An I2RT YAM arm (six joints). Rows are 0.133 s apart.
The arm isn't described. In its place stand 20 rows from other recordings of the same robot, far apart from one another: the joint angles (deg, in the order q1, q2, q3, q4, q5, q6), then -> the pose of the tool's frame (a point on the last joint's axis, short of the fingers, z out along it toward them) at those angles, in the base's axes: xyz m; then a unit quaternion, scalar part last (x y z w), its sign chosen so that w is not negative.
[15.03 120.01 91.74 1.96 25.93 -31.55] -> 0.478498 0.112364 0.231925 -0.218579 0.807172 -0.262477 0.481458
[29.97 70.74 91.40 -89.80 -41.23 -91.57] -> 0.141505 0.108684 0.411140 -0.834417 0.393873 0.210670 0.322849
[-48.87 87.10 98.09 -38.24 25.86 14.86] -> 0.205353 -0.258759 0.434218 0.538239 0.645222 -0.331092 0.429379
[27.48 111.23 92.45 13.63 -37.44 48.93] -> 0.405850 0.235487 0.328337 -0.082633 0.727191 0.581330 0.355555
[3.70 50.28 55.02 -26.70 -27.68 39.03] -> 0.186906 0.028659 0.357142 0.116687 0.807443 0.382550 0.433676
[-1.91 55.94 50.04 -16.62 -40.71 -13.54] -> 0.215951 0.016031 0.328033 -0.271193 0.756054 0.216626 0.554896
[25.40 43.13 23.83 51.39 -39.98 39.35] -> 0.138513 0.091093 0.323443 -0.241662 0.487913 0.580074 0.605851
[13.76 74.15 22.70 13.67 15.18 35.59] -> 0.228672 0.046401 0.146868 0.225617 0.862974 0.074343 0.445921
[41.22 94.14 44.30 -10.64 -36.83 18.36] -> 0.206645 0.209403 0.139079 -0.260704 0.883340 0.385200 0.058015
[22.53 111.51 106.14 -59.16 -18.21 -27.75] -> 0.376943 0.168411 0.298584 -0.440739 0.857057 0.144279 0.224467
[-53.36 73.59 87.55 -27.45 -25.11 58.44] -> 0.174453 -0.209245 0.459298 0.559239 0.541172 0.197313 0.596198
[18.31 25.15 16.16 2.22 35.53 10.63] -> 0.134328 0.022660 0.234539 0.154496 0.723946 -0.062841 0.669390
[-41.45 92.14 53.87 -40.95 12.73 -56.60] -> 0.204456 -0.191036 0.165873 0.120109 -0.982180 0.142857 0.022114
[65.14 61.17 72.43 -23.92 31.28 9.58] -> 0.110583 0.194701 0.428577 -0.201385 0.743705 0.197821 0.605981
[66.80 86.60 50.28 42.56 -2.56 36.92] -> 0.134919 0.318828 0.292177 -0.188132 0.640558 0.594651 0.447976
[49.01 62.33 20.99 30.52 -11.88 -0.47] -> 0.143943 0.176820 0.210098 -0.380674 0.668535 0.333244 0.545066
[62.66 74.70 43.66 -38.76 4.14 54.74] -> 0.107458 0.202245 0.190451 -0.061626 0.981949 0.131271 0.121432
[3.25 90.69 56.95 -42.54 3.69 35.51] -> 0.285885 0.013939 0.184897 0.279380 0.952194 0.009461 0.123225
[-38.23 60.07 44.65 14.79 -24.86 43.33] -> 0.203058 -0.140910 0.333821 0.338882 0.624617 0.183439 0.679236
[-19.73 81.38 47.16 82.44 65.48 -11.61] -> 0.248775 -0.123630 0.352550 0.525244 0.263400 -0.397931 0.704549
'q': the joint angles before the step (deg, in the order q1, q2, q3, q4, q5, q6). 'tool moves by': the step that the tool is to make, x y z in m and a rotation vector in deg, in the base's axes. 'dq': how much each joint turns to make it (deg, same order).
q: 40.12 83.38 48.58 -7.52 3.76 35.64
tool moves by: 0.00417 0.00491 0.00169 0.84 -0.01 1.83
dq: -0.01 1.19 1.26 0.51 -1.79 -0.76
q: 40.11 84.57 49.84 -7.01 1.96 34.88
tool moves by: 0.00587 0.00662 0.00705 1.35 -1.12 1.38
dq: 0.10 1.09 2.09 0.74 -1.17 -0.60
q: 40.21 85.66 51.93 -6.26 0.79 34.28
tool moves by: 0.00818 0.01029 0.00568 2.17 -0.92 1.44
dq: 0.27 2.10 2.58 1.63 -1.57 0.09
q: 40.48 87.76 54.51 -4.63 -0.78 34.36
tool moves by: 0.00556 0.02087 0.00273 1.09 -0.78 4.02
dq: 1.80 3.55 3.70 1.12 -1.95 -1.10
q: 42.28 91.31 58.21 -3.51 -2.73 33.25
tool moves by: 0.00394 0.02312 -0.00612 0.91 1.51 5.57
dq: 1.85 4.58 3.60 0.43 -3.99 -0.88
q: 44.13 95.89 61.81 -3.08 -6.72 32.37
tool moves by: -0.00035 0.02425 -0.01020 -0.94 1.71 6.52
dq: 2.27 4.73 3.76 -1.23 -3.68 -2.22
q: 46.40 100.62 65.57 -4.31 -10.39 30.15
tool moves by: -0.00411 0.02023 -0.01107 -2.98 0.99 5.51
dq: 2.29 3.96 3.41 -2.93 -1.59 -3.14
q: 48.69 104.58 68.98 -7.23 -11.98 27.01
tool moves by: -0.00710 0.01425 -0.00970 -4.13 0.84 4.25
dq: 2.07 2.82 2.75 -4.25 -0.11 -3.05
